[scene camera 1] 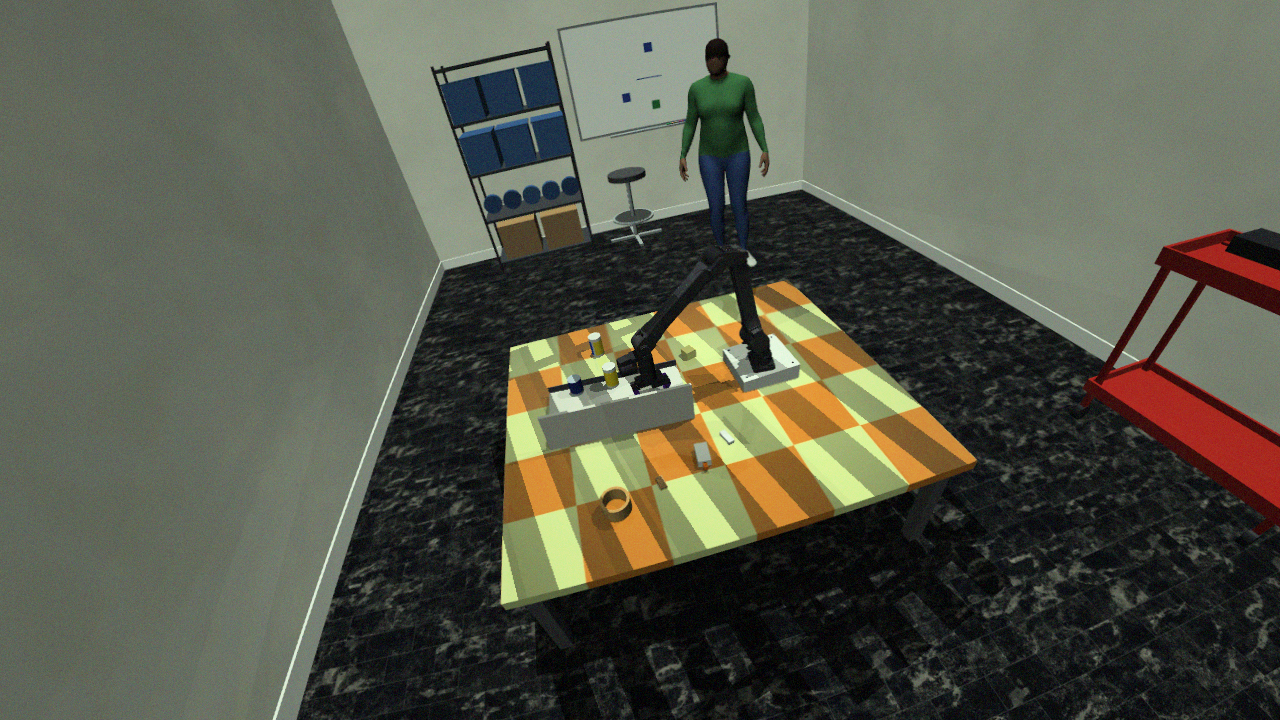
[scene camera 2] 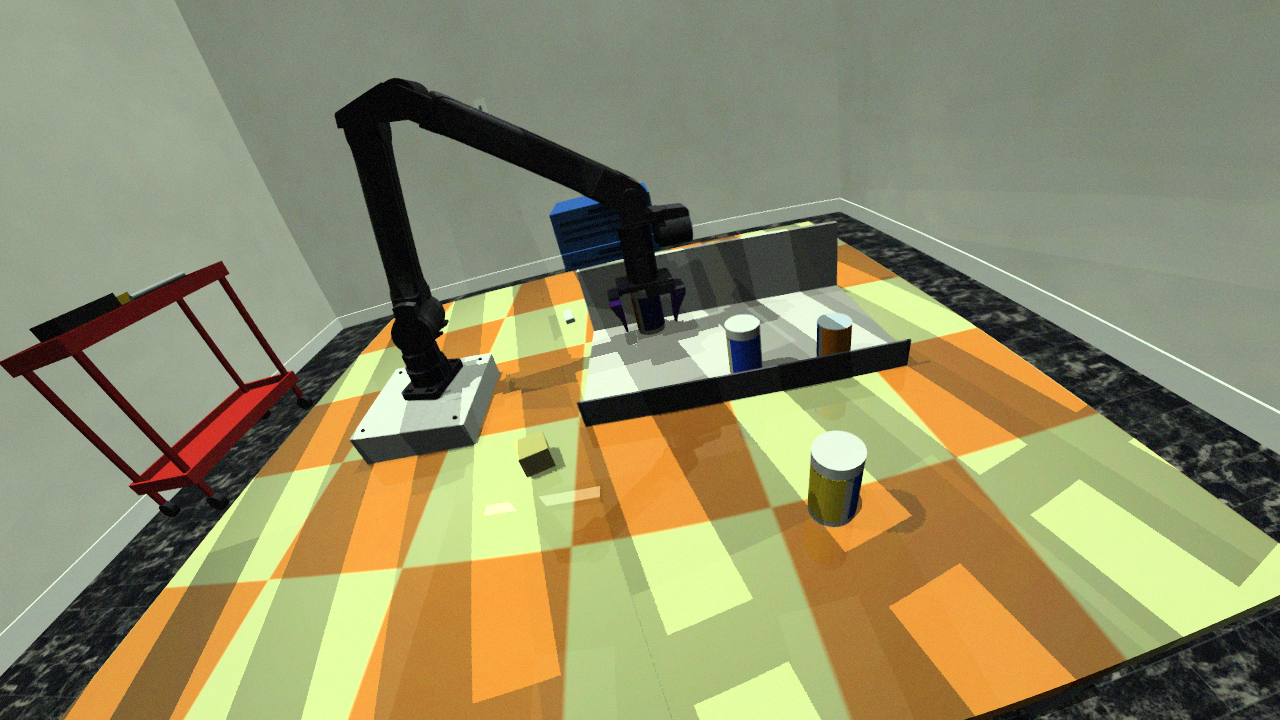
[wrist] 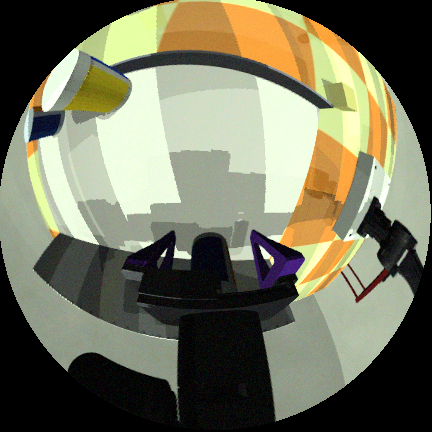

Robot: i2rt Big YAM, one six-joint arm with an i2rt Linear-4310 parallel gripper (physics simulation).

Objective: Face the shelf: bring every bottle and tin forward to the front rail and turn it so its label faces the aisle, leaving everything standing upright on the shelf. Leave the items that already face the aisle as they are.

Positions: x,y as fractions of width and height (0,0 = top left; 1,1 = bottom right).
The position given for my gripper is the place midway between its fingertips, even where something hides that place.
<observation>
My gripper (wrist: 0.49,0.54) is open, with nothing in its grasp. The table carries a yellow block (scene camera 2: 0.42,0.63). Further things: a dark front rail (scene camera 2: 0.60,0.53) and a shelf back wall (scene camera 2: 0.60,0.37).
The dark front rail also shows in the wrist view (wrist: 0.43,0.13). The shelf back wall shows as well in scene camera 1 (scene camera 1: 0.49,0.58) and in the wrist view (wrist: 0.20,0.64).
</observation>
